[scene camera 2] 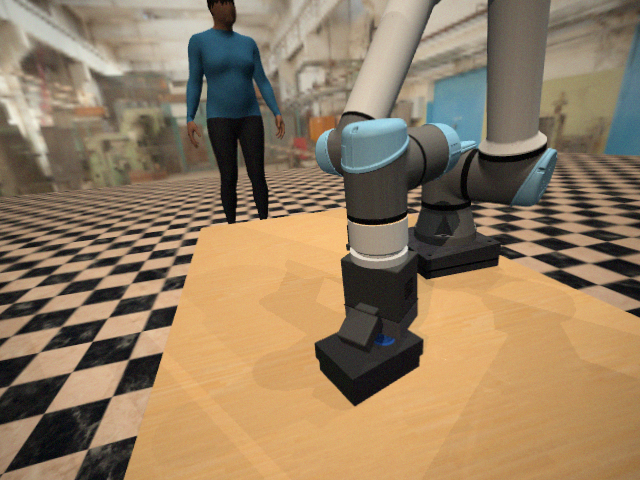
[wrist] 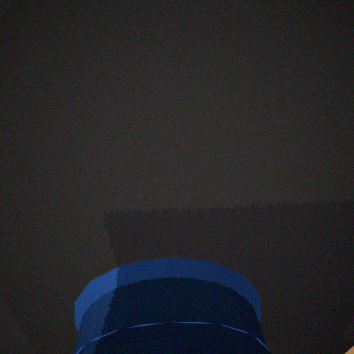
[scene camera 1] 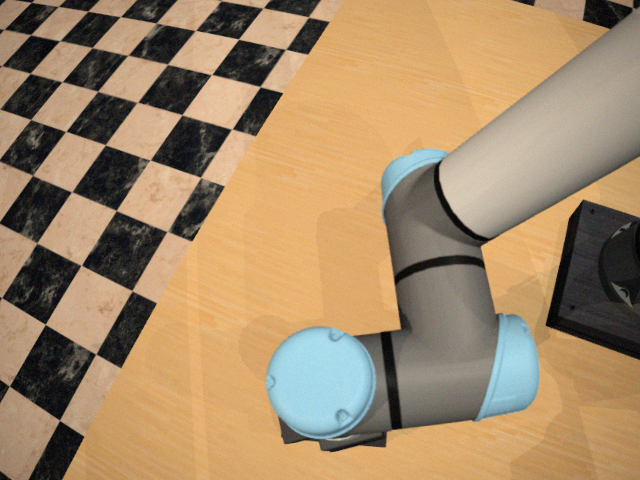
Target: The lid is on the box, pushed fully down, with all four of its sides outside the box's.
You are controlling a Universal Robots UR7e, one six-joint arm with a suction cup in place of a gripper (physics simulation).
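Seen in the pictures: end effector, tool point: (scene camera 2: 383, 344) (wrist: 166, 278); arm's base, origin of the base link: (scene camera 2: 444, 234).
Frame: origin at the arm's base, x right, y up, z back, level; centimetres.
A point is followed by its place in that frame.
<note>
The black lid (scene camera 2: 356, 365) @[z -44.1, x -30.4, y -1.1 cm] (wrist: 175, 125) sits level on the black box (scene camera 2: 361, 396) @[z -44.2, x -31.7, y -5.1 cm] in scene camera 2. The lid's rim stands slightly outside the box's walls on the two sides facing that camera, and a low band of box wall shows below it. The far sides are hidden. In scene camera 1 the arm covers most of the lid (scene camera 1: 292, 437), and dark corners show. My gripper's blue suction cup (scene camera 2: 384, 340) (wrist: 167, 305) is down on the lid's top, with suction on it. The contact edge is partly hidden.
The box stands on the wooden table (scene camera 1: 222, 330) @[z -59.3, x -19.9, y -6.1 cm] (scene camera 2: 232, 330) @[z -57.2, x -6.0, y -6.1 cm], near its left edge in scene camera 1. The robot's dark base plate (scene camera 1: 584, 289) @[z -9.4, x -4.1, y -0.8 cm] (scene camera 2: 460, 258) @[z -4.5, x -10.0, y -2.3 cm] is farther right. A person (scene camera 2: 230, 77) in a blue top stands on the checkered floor beyond the table.
</note>
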